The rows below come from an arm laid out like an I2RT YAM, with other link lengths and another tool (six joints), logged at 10 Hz.
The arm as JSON. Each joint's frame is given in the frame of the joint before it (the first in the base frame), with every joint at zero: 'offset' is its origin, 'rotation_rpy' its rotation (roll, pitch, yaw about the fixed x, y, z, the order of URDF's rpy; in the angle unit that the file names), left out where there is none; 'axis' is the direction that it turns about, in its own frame. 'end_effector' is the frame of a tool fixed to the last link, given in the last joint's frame.
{
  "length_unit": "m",
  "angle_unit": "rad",
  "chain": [
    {
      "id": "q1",
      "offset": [
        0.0,
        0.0,
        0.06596
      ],
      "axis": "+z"
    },
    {
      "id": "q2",
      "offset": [
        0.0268,
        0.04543,
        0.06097
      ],
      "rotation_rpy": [
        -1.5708,
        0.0,
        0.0
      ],
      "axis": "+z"
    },
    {
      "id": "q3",
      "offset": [
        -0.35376,
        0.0,
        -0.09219
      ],
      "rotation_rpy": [
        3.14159,
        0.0,
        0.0
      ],
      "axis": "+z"
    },
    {
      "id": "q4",
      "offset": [
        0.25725,
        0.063,
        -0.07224
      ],
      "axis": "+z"
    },
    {
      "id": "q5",
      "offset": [
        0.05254,
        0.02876,
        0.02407
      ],
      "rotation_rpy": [
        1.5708,
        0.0,
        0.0
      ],
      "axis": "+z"
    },
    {
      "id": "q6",
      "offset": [
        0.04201,
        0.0,
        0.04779
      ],
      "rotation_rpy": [
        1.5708,
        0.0,
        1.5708
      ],
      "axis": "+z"
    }
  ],
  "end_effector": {
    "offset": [
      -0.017,
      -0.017,
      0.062
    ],
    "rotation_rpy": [
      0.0,
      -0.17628,
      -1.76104
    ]
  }
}
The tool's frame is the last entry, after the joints.
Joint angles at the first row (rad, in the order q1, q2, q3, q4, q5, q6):
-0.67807, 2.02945, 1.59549, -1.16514, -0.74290, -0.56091
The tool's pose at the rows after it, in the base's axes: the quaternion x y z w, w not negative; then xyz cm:
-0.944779 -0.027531 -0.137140 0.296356 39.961 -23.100 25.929
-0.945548 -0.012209 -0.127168 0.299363 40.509 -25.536 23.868
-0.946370 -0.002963 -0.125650 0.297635 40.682 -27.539 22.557
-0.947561 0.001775 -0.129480 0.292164 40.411 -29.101 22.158
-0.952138 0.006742 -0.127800 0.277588 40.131 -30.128 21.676
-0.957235 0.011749 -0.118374 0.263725 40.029 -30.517 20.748
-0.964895 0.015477 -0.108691 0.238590 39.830 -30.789 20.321
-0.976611 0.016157 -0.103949 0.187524 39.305 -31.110 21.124
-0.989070 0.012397 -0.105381 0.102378 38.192 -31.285 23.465
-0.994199 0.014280 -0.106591 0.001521 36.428 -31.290 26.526
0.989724 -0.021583 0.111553 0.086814 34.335 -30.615 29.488
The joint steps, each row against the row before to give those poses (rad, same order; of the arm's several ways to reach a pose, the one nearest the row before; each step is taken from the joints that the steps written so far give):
-0.04174, 0.10735, 0.09023, -0.03497, -0.01165, -0.00341
-0.02957, 0.07805, 0.06018, -0.01472, 0.01303, -0.00829
-0.02691, 0.05345, 0.04919, -0.00909, 0.00810, -0.01212
-0.02597, 0.02595, 0.03502, -0.01055, 0.00564, -0.01709
-0.01524, 0.00987, 0.01038, 0.01544, 0.02549, 0.00000
-0.00222, 0.00606, -0.01161, 0.03036, 0.03446, 0.01192
0.00051, -0.01010, -0.01684, 0.03784, 0.05072, 0.01574
0.00005, -0.04495, -0.02465, 0.05438, 0.08052, 0.01469
0.00078, -0.09329, -0.04545, 0.07870, 0.11877, 0.00336
-0.00077, -0.11906, -0.06216, 0.08716, 0.14008, -0.00453
0.00151, -0.12684, -0.08137, 0.08656, 0.11828, -0.00520

